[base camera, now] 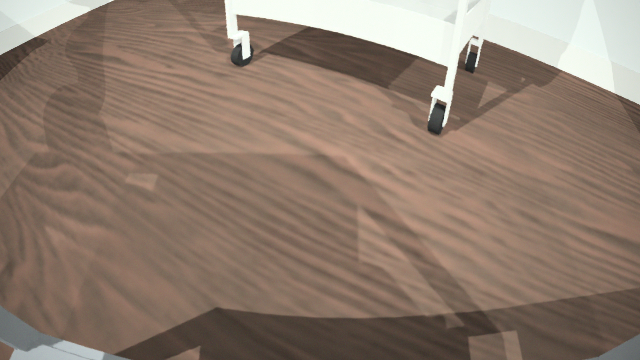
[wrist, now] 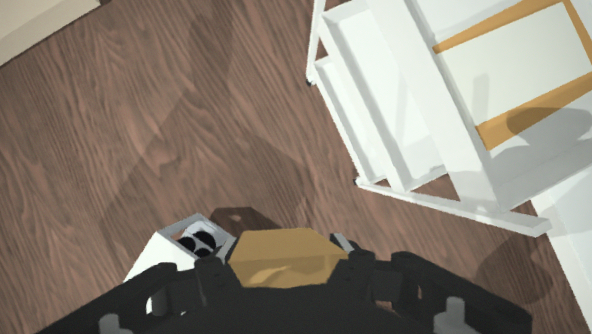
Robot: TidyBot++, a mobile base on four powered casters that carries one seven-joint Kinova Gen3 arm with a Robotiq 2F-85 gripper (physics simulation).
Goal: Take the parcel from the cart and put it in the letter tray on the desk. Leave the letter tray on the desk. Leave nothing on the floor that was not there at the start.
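Observation:
My gripper is shut on a tan-brown parcel, which sits between the two fingertips at the bottom of the wrist view. The white cart stands at the upper right of the wrist view, apart from the gripper; its lower part and black wheels show at the top of the base camera view. The parcel hangs above the floor, clear of the cart. The desk and the letter tray cannot be made out for certain in either view.
An orange-brown frame with a pale middle lies in the cart's top tray. The white robot base shows at the lower left of the wrist view. A beige edge is at its upper left. A pale wall stands behind the cart.

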